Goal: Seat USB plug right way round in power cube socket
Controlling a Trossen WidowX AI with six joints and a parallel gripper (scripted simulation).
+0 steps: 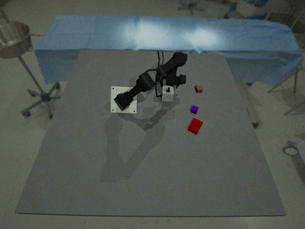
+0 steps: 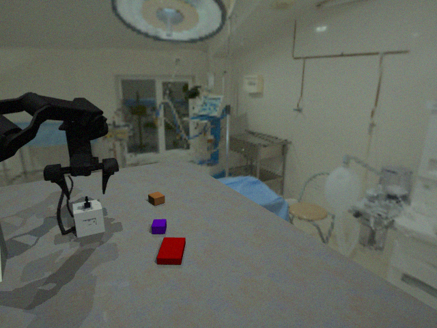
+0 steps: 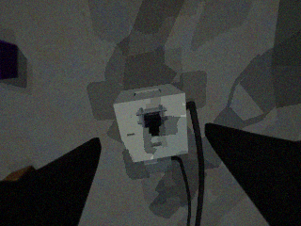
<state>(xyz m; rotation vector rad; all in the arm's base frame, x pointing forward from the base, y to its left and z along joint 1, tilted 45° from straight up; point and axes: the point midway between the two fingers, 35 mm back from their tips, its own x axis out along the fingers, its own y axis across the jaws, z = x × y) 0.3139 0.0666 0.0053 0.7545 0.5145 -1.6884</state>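
My gripper tip is 2 cm above the dark USB plug. Also, from my gripper tip: orange block: 25 cm ahead, 7 cm to the left, 10 cm below; then purple cube: 16 cm ahead, 12 cm to the right, 10 cm below; then USB socket: 4 cm below.
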